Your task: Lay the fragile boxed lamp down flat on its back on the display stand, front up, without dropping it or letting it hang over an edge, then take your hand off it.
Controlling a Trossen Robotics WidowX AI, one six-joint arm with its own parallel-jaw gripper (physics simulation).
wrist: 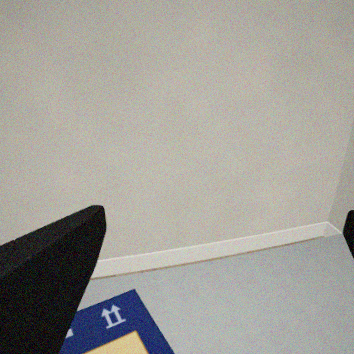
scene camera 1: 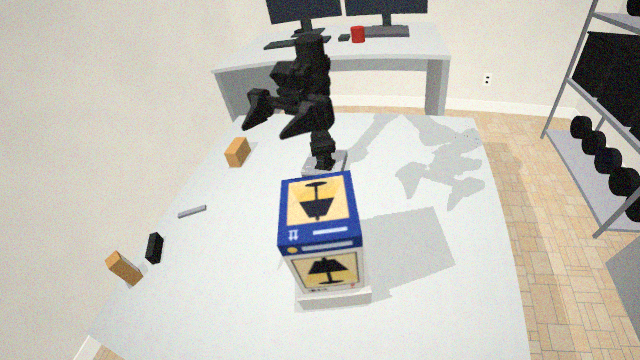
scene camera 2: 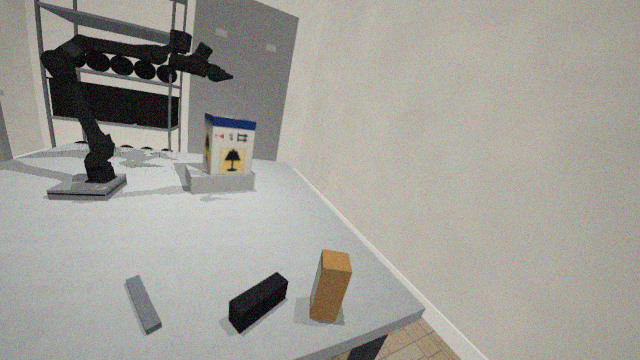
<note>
My gripper [scene camera 1: 260,133] is open, holding nothing. The table carries a grey bar [scene camera 2: 150,320] and a black block [scene camera 2: 244,310].
My gripper is seen too in the wrist view [wrist: 226,219] and in scene camera 2 [scene camera 2: 229,74]. The wrist view does not show the black block: it is out of frame. The wrist view does not show the grey bar: it is out of frame.
</note>
